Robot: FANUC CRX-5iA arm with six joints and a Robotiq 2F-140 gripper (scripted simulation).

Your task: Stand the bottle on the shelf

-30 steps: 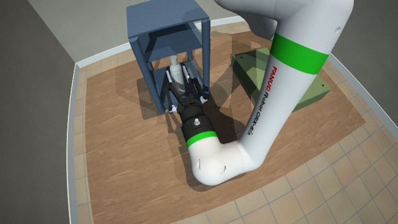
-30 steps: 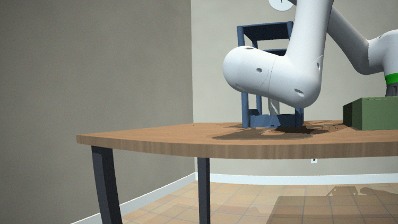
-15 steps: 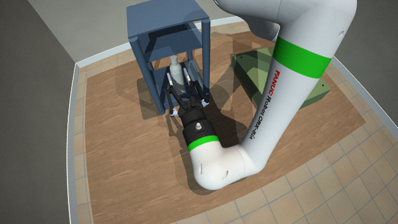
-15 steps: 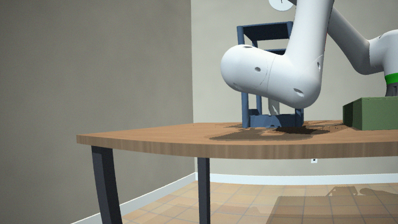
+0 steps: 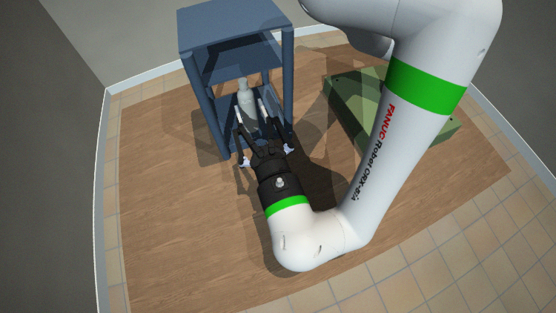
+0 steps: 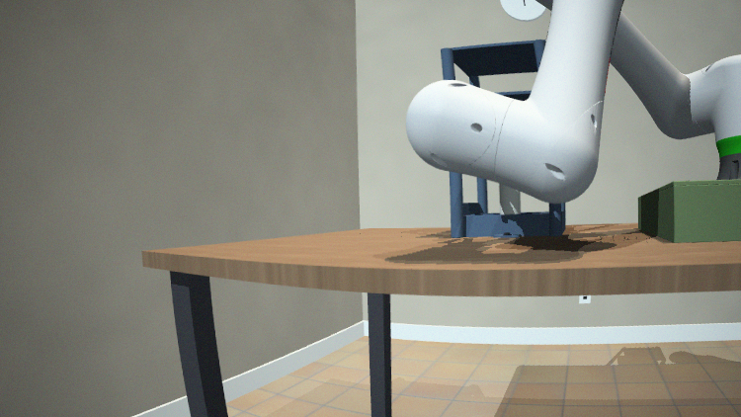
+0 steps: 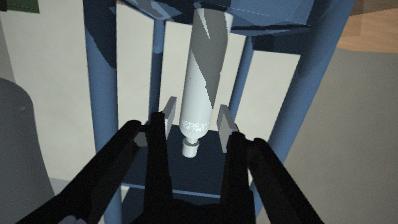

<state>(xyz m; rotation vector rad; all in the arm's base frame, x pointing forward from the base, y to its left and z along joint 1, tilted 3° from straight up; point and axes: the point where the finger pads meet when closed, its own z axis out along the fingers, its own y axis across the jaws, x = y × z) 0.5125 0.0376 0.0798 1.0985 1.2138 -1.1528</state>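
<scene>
The blue shelving unit lies 110 mm to the right of my hand, 40 mm above it and 10 mm ahead of it.
</scene>
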